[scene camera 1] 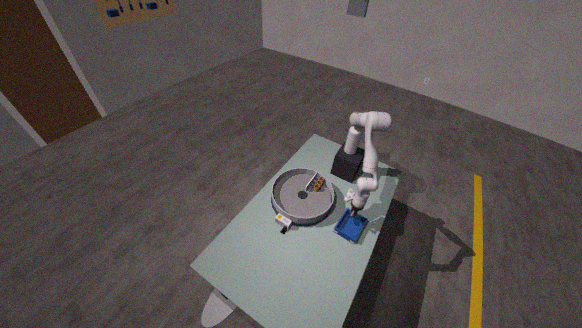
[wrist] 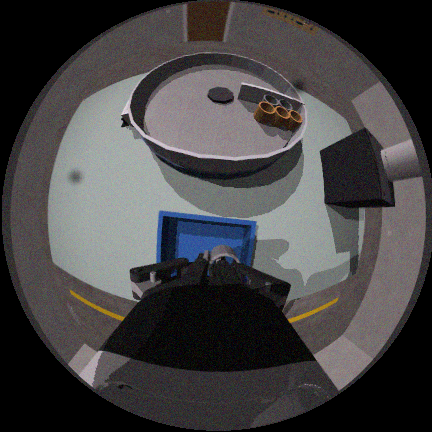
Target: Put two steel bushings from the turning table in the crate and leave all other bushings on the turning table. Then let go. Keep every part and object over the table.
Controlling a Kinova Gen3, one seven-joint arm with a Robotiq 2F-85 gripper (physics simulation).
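Pixels of known places: gripper, fingertip midpoint: (scene camera 1: 351,215) (wrist: 211,256); arm's base, link origin: (scene camera 1: 350,150) (wrist: 385,165).
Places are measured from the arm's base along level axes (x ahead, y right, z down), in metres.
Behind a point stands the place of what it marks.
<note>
My gripper (scene camera 1: 354,212) @[x 0.431, y -0.275, z 0.093 m] (wrist: 211,256) @[x 0.431, y -0.275, z 0.093 m] is shut on a grey steel bushing (wrist: 224,251) @[x 0.420, y -0.256, z 0.061 m], held over the near part of the blue crate (scene camera 1: 351,230) @[x 0.455, y -0.317, z 0.199 m] (wrist: 202,241) @[x 0.446, y -0.280, z 0.199 m]. The visible part of the crate floor is bare; the gripper hides the near part in the wrist view. On the grey turning table (scene camera 1: 295,206) @[x 0.577, y 0.053, z 0.151 m] (wrist: 200,120) @[x 0.498, y -0.023, z 0.151 m], two steel bushings (wrist: 271,98) @[x 0.350, y 0.082, z 0.120 m] (wrist: 286,105) @[x 0.306, y 0.083, z 0.123 m] stand beside a straight divider. Three orange bushings (scene camera 1: 319,184) @[x 0.344, y 0.026, z 0.113 m] (wrist: 265,114) @[x 0.366, y 0.011, z 0.120 m] (wrist: 281,117) @[x 0.330, y 0.016, z 0.115 m] (wrist: 294,120) @[x 0.295, y 0.025, z 0.115 m] stand in a row next to them.
The turning table has a raised rim, and its divider (wrist: 250,93) @[x 0.402, y 0.080, z 0.126 m] runs from near the dark hub (wrist: 220,95) @[x 0.470, y 0.066, z 0.143 m] to the rim. A white box (scene camera 1: 283,220) @[x 0.710, y 0.043, z 0.146 m] sits at the rim's outside. The black arm base (scene camera 1: 346,162) @[x 0.108, y -0.036, z 0.026 m] (wrist: 350,172) @[x 0.108, y -0.048, z 0.096 m] stands near the turning table.
</note>
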